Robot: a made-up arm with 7 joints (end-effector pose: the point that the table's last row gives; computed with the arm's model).
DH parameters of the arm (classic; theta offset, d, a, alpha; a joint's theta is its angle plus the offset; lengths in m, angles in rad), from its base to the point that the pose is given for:
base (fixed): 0.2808 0 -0.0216 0
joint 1: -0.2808 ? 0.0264 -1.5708
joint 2: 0 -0.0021 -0.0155 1.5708
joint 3: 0 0.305 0.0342 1.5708
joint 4: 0 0.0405 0.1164 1.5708
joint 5: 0 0.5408 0.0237 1.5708
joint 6: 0 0.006 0.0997 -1.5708
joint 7: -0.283 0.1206 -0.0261 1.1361
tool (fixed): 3.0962 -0.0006 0 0
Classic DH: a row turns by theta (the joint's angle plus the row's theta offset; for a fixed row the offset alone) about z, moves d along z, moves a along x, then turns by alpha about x.
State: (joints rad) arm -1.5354 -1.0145 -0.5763 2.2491 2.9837 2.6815 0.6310
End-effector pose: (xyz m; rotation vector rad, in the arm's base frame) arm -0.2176 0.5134 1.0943 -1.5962 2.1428 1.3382
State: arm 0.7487 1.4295 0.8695 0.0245 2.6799 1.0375 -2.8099
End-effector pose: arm -0.3570 -0.1623 0.3470 0.4737 -0.6931 -1.8467
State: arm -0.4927 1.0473 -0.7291 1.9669 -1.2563 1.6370 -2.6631
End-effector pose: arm 0.3972 -0.8117 0.5529 0.1801 0.1485 -1.2663
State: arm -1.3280 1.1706 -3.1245 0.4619 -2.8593 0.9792 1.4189
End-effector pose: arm -0.0487 0.3828 0.8766 -1.7194 0.0767 -0.0827
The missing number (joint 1, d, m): 0.535
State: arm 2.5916 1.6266 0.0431 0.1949 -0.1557 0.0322 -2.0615
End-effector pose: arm 0.2374 -0.1461 0.1539 -0.0643 1.1142 0.7134
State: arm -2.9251 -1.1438 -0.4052 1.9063 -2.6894 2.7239 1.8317
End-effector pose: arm 0.3491 0.3560 1.0927 0.5472 1.7200 1.2296
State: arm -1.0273 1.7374 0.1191 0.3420 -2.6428 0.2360 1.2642
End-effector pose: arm -0.1902 0.2857 0.3123 0.5815 -0.9554 -2.3954
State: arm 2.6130 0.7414 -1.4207 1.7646 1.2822 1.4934 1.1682
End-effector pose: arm -0.1298 0.7754 0.8446 0.1552 -1.8855 -1.7933
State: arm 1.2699 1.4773 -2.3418 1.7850 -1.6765 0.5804 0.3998
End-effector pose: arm 0.5881 0.3604 1.0883 0.2190 -1.4286 2.4908
